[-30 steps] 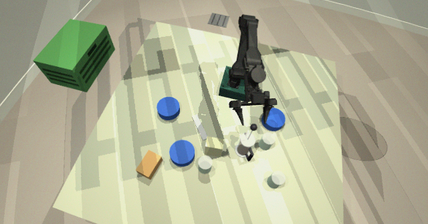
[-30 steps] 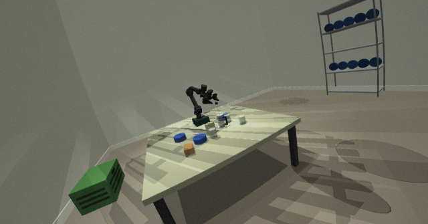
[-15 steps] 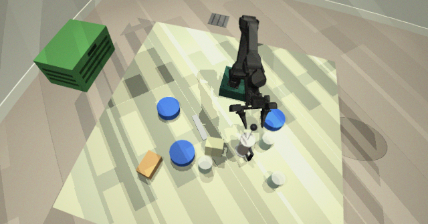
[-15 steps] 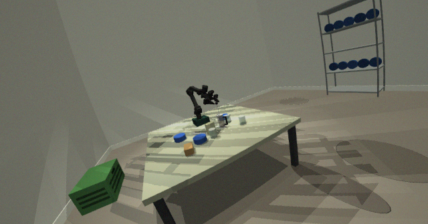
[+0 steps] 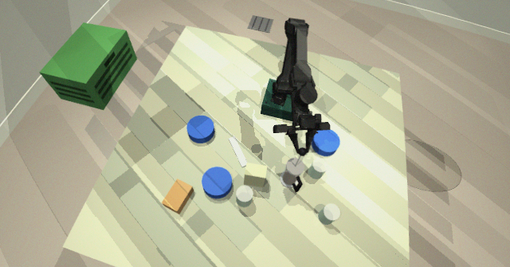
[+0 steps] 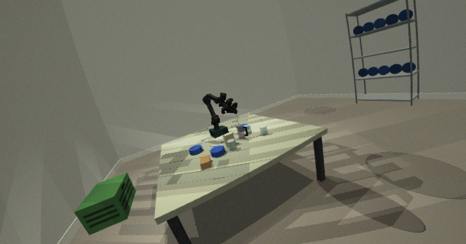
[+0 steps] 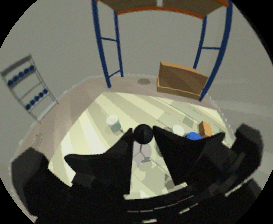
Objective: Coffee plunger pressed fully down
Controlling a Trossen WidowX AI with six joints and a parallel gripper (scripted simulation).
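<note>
Right now the coffee press is 10 mm ahead of my gripper tip, 10 mm to the left of it and 130 mm below it. From my gripper tip the other things lie so: pale block: 50 mm ahead, 140 mm to the right, 210 mm below.
</note>
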